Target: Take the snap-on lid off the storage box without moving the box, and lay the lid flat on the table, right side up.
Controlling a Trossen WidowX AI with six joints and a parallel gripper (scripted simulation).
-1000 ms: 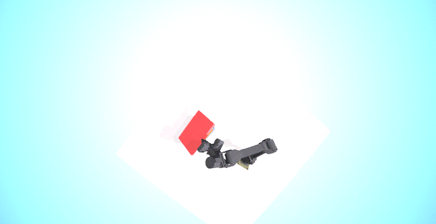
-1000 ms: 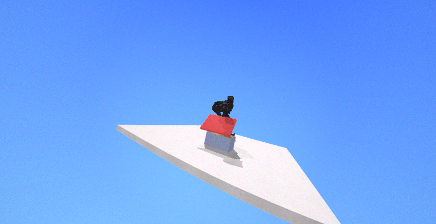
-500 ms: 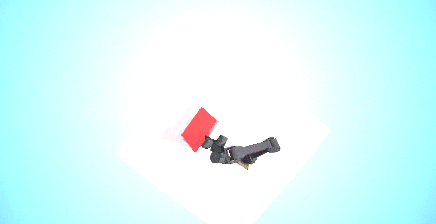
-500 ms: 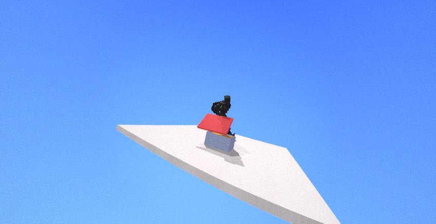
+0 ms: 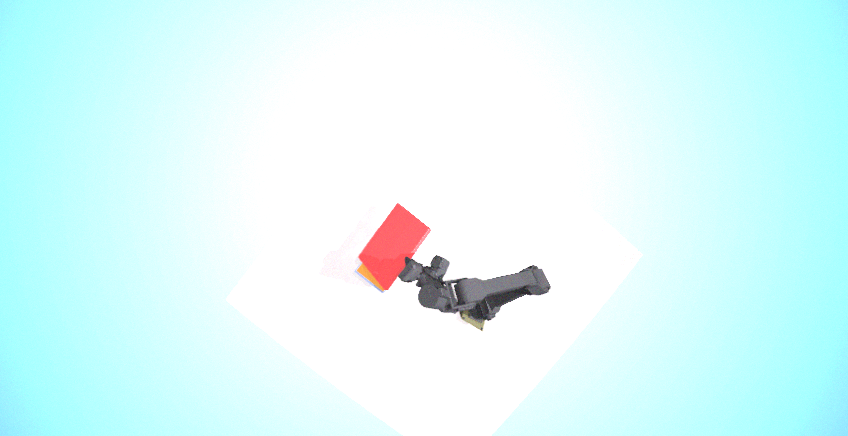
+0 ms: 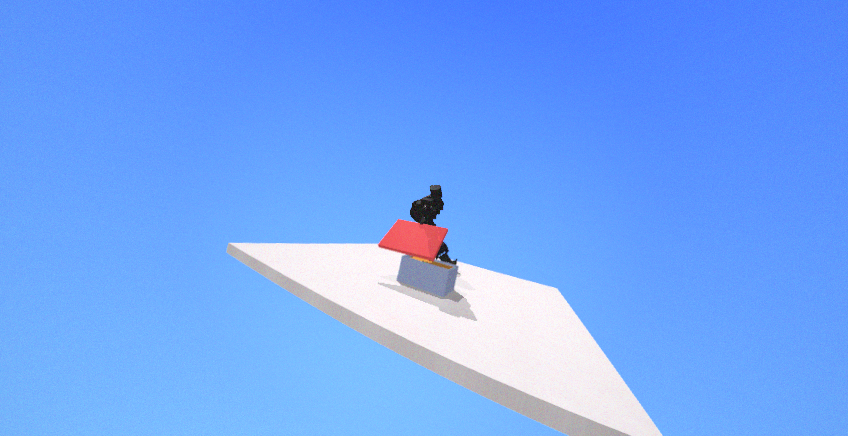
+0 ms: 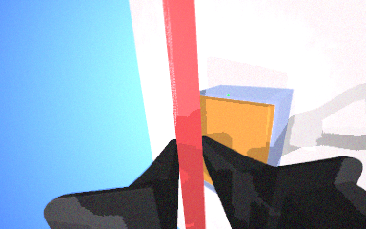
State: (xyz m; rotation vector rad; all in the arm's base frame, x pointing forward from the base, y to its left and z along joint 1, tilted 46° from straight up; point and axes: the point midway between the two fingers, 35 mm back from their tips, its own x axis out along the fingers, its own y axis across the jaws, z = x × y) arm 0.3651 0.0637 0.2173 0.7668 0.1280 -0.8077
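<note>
Right now my gripper tip is 6 cm short of the red lid and 5 cm above it. From my gripper tip the other things lie so: storage box: 5 cm ahead, 9 cm to the left, 18 cm below.
</note>
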